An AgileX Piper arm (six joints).
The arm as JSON. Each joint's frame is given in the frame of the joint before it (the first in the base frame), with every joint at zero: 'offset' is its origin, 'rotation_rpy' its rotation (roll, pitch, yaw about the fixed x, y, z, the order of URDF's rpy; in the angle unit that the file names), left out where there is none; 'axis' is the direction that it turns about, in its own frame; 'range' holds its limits. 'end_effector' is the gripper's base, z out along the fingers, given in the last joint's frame.
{
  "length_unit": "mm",
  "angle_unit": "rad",
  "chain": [
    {
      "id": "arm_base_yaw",
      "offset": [
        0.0,
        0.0,
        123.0
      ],
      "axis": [
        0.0,
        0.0,
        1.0
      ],
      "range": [
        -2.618,
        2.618
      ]
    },
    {
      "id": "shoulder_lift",
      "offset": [
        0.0,
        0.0,
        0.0
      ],
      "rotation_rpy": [
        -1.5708,
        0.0,
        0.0
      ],
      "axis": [
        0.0,
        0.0,
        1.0
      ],
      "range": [
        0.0,
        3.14
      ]
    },
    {
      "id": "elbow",
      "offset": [
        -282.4,
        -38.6,
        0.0
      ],
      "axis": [
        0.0,
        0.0,
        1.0
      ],
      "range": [
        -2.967,
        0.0
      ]
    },
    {
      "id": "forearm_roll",
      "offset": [
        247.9,
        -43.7,
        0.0
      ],
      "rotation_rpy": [
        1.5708,
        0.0,
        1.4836
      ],
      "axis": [
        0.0,
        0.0,
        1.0
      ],
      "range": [
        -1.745,
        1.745
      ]
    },
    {
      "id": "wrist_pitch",
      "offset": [
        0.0,
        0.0,
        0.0
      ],
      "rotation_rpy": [
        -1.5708,
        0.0,
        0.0
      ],
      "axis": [
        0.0,
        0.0,
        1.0
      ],
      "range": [
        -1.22,
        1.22
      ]
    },
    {
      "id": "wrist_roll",
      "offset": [
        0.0,
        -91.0,
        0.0
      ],
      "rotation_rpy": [
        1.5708,
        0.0,
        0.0
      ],
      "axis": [
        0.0,
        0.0,
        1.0
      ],
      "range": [
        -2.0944,
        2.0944
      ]
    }
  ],
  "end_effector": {
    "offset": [
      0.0,
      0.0,
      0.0
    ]
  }
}
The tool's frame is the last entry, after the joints.
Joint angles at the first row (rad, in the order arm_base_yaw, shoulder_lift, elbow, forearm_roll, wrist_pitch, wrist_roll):
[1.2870 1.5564 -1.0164 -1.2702 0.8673 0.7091]
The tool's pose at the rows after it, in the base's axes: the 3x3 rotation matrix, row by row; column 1 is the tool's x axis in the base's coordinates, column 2 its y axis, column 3 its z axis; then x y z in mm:
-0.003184 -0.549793 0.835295; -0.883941 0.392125 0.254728; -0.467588 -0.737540 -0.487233; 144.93 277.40 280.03
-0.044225 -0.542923 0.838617; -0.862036 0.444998 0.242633; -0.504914 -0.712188 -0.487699; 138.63 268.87 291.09
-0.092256 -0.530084 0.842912; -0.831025 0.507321 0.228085; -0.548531 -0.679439 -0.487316; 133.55 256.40 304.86
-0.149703 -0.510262 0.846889; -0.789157 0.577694 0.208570; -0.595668 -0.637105 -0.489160; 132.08 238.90 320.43
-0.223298 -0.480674 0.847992; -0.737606 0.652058 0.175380; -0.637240 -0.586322 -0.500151; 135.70 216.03 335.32
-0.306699 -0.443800 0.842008; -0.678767 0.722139 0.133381; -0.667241 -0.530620 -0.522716; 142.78 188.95 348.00
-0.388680 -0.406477 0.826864; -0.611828 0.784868 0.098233; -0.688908 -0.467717 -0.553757; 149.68 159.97 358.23
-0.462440 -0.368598 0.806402; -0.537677 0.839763 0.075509; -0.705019 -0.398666 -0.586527; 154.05 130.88 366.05
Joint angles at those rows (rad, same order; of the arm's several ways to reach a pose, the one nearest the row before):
[1.3061 1.5248 -1.0164 -1.2391 0.8982 0.7198]
[1.3235 1.4820 -1.0164 -1.2029 0.9403 0.7331]
[1.3341 1.4267 -1.0164 -1.1651 0.9855 0.7456]
[1.3257 1.3596 -1.0164 -1.1234 1.0258 0.7513]
[1.2862 1.2867 -1.0164 -1.0707 1.0579 0.7429]
[1.2128 1.2125 -1.0164 -1.0023 1.0766 0.7123]
[1.1129 1.1394 -1.0164 -0.9151 1.0779 0.6608]
[0.9941 1.0691 -1.0151 -0.8111 1.0664 0.5932]

